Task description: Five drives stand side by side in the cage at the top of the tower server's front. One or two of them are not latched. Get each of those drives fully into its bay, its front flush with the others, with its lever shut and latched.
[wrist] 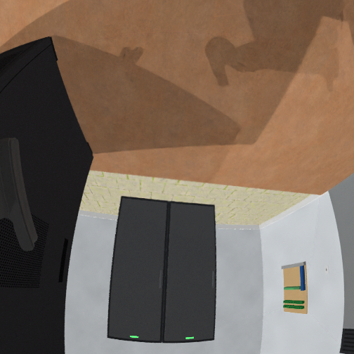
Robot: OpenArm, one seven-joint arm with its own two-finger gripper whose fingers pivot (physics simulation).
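The tower server (pixel 47 130) is a large black body along the left edge of the wrist view, with a finely perforated patch low down and a narrow dark slot near its edge. Its cage, the five drives and their levers do not show, so I cannot tell how any drive or lever stands. One dark grey finger of my gripper (pixel 21 200) shows at the far left, in front of the server's black side. The other finger is out of view. The gripper is open, and no thing shows held at the visible finger.
A brown table top (pixel 200 165) fills the upper part, with shadows of the arm and server across it. Beyond it stand two tall black cabinets (pixel 140 270) (pixel 191 270) with green lights. A tan board (pixel 292 276) with blue and green strips is on the pale wall at right.
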